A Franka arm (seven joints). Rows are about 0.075 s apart.
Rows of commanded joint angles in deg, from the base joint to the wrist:
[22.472, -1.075, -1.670, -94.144, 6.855, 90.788, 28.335]
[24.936, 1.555, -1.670, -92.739, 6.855, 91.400, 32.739]
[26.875, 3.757, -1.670, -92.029, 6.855, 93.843, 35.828]
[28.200, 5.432, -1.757, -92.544, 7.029, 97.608, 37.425]
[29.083, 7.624, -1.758, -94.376, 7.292, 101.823, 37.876]
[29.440, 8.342, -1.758, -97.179, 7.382, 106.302, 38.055]
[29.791, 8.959, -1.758, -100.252, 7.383, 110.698, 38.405]
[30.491, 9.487, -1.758, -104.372, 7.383, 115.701, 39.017]
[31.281, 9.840, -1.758, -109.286, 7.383, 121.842, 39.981]
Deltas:
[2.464, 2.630, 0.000, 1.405, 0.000, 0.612, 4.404]
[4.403, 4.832, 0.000, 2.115, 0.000, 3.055, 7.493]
[5.728, 6.507, -0.087, 1.600, 0.174, 6.820, 9.090]
[6.611, 8.699, -0.088, -0.232, 0.437, 11.035, 9.541]
[6.968, 9.417, -0.088, -3.035, 0.527, 15.514, 9.720]
[7.319, 10.034, -0.088, -6.108, 0.528, 19.910, 10.070]
[8.019, 10.562, -0.088, -10.228, 0.528, 24.913, 10.682]
[8.809, 10.915, -0.088, -15.142, 0.528, 31.054, 11.646]

